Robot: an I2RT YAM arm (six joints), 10 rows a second.
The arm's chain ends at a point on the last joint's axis. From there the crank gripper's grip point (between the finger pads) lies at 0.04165 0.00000 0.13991 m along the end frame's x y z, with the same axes.
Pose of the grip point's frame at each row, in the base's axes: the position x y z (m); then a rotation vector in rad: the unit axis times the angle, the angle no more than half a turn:
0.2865 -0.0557 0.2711 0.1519 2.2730 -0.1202
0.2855 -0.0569 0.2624 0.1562 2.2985 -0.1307
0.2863 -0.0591 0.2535 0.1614 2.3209 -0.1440
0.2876 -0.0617 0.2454 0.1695 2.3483 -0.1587
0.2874 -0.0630 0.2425 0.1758 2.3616 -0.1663
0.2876 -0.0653 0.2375 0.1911 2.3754 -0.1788
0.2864 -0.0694 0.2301 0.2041 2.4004 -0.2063
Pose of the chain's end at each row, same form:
0.2085 -0.0394 0.3934 0.1519 2.2730 -0.1202
0.2108 -0.0396 0.3866 0.1562 2.2985 -0.1307
0.2147 -0.0405 0.3794 0.1614 2.3209 -0.1440
0.2198 -0.0417 0.3731 0.1695 2.3483 -0.1587
0.2216 -0.0423 0.3711 0.1758 2.3616 -0.1663
0.2240 -0.0433 0.3670 0.1911 2.3754 -0.1788
0.2269 -0.0446 0.3611 0.2041 2.4004 -0.2063

